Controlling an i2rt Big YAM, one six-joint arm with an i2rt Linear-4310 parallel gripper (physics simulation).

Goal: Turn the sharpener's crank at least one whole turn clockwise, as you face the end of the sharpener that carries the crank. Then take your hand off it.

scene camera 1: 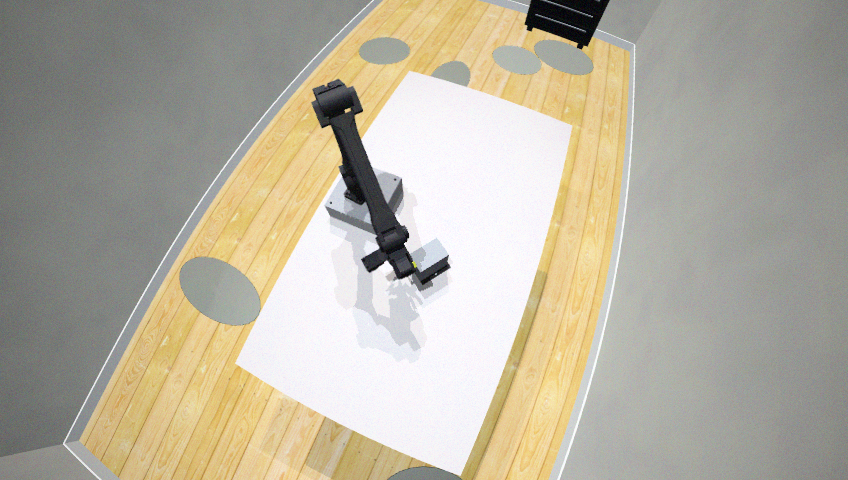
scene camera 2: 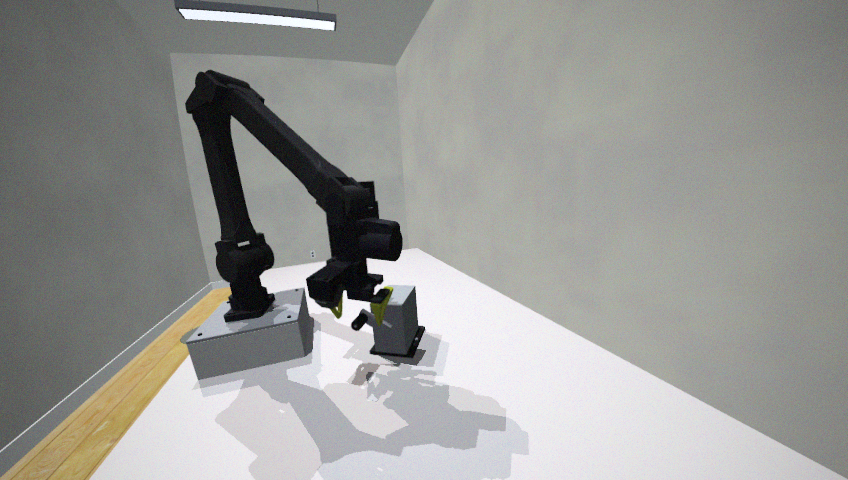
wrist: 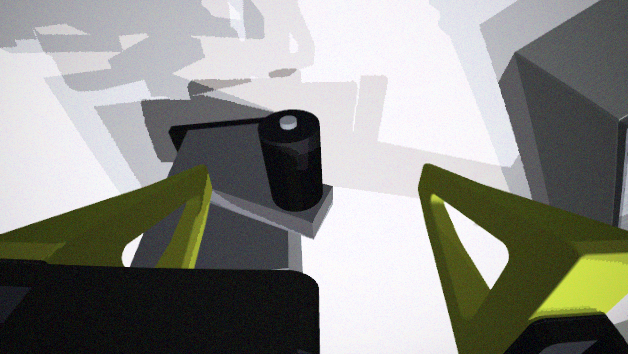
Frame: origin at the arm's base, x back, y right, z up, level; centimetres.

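Where they show: gripper, between the fingertips: (scene camera 2: 359, 321) (wrist: 314, 176); arm's base, origin of its link: (scene camera 2: 252, 309).
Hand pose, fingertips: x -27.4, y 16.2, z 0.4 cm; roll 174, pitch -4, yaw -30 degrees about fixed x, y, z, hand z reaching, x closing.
Each offset is from my fingertips to the top centre of the thing. "spot": to the spot under its first point. Level surfaces: height alone.
The sharpener {spot: dx -10.3, dy -7.0, dz +2.8 cm} (scene camera 1: 436, 252) (scene camera 2: 405, 321) (wrist: 250, 242) is a grey box standing upright on a black base. Its crank has a grey arm (wrist: 300, 221) and a black cylindrical knob {dx -0.1, dy +1.7, dz +1.8 cm} (scene camera 2: 358, 322) (wrist: 295, 167). In scene camera 2 the knob sticks out toward the robot's base, on the left of the sharpener. My gripper (scene camera 2: 360, 319) (wrist: 314, 176) points down, open and empty. In the wrist view the knob shows between the two yellow-green fingers, nearer the left one. The left finger overlaps the sharpener's body in that view. Contact with the crank cannot be told. The arm hides the crank in scene camera 1.
The robot's grey base block (scene camera 1: 364, 199) (scene camera 2: 249, 350) (wrist: 565, 100) stands close to the sharpener on the crank side. Both are on a white mat {dz -10.0 cm} (scene camera 1: 476, 178) (scene camera 2: 565, 416) over a wooden floor (scene camera 1: 148, 368). A black drawer unit (scene camera 1: 565, 20) stands at the far end.
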